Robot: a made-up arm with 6 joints.
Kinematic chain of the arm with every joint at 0, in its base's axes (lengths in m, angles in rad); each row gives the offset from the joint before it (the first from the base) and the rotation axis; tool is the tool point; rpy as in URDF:
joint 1: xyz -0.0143 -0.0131 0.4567 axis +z
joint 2: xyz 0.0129 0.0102 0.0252 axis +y
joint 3: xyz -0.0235 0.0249 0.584 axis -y
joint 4: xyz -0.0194 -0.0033 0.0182 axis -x
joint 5: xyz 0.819 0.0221 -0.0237 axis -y
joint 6: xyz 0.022 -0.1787 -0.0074 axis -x
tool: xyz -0.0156 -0.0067 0.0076 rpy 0 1.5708 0
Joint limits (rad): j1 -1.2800..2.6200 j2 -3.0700..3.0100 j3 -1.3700..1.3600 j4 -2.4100..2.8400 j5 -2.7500..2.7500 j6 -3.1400..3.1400
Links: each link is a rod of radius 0.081 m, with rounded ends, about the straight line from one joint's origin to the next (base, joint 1, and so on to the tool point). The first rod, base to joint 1, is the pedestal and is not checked.
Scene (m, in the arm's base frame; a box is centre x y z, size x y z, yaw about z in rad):
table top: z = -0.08
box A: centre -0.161 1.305 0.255 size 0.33 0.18 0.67 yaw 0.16
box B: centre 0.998 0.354 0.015 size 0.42 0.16 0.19 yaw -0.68
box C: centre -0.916 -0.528 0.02 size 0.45 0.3 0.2 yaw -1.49
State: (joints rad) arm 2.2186 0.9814 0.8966 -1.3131 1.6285 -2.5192
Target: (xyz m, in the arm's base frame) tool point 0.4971 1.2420 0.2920
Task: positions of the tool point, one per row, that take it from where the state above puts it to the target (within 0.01 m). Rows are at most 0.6 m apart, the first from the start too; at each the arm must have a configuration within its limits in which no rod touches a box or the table.
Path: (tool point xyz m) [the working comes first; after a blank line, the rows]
Joints at the target: 1.1907 1.4131 1.1970 -1.1998 1.6194 -2.5126
Straight joint move there: touches box A.

1: -0.4753 1.1099 1.0764
2: -0.1275 0.9438 1.4818
3: 0.0414 1.2078 1.1323
4: 0.2754 1.3124 0.7215
5: 0.4971 1.2420 0.2920

